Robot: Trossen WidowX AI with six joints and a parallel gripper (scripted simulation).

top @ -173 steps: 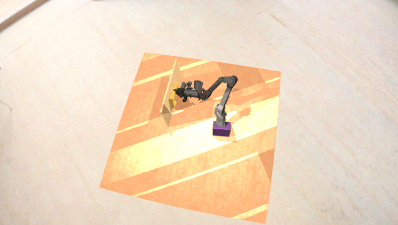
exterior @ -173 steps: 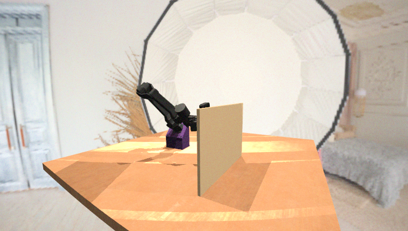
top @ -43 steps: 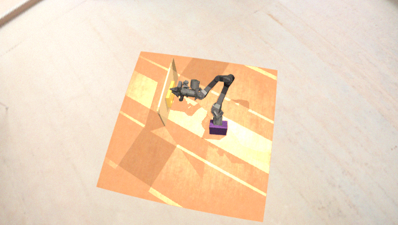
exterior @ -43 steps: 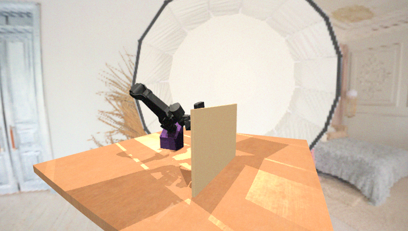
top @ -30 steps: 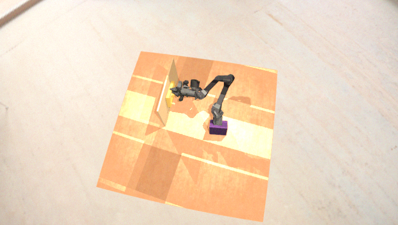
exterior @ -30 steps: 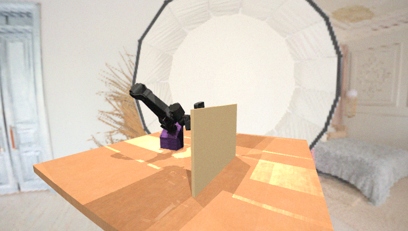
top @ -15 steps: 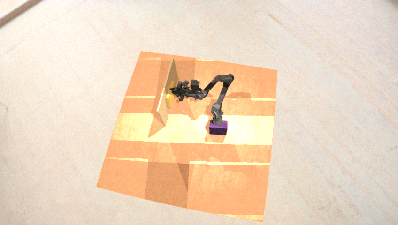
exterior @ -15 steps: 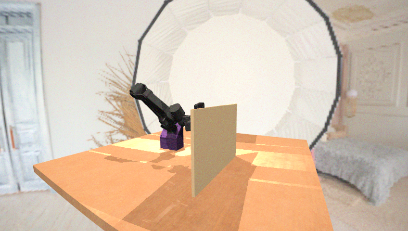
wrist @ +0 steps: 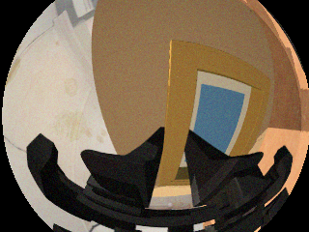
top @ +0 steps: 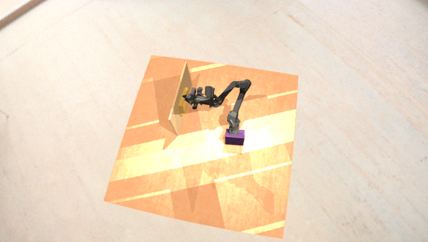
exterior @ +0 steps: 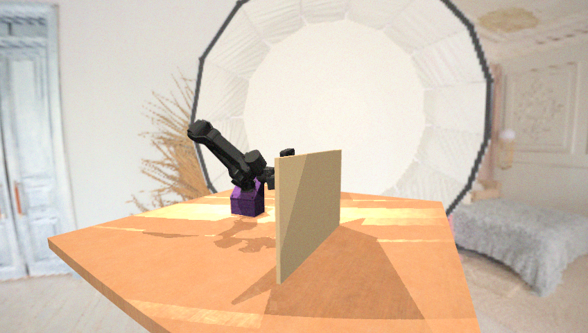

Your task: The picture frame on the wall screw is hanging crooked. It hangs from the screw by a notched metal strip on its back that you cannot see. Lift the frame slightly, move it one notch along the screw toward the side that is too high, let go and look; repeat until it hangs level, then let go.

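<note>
Now: gripper tip 10 mm to the right of the picture frame and 50 mm above it. From my gripper tip the other things lie so: wall panel 10 mm ahead, 20 mm to the right, 70 mm below.
</note>
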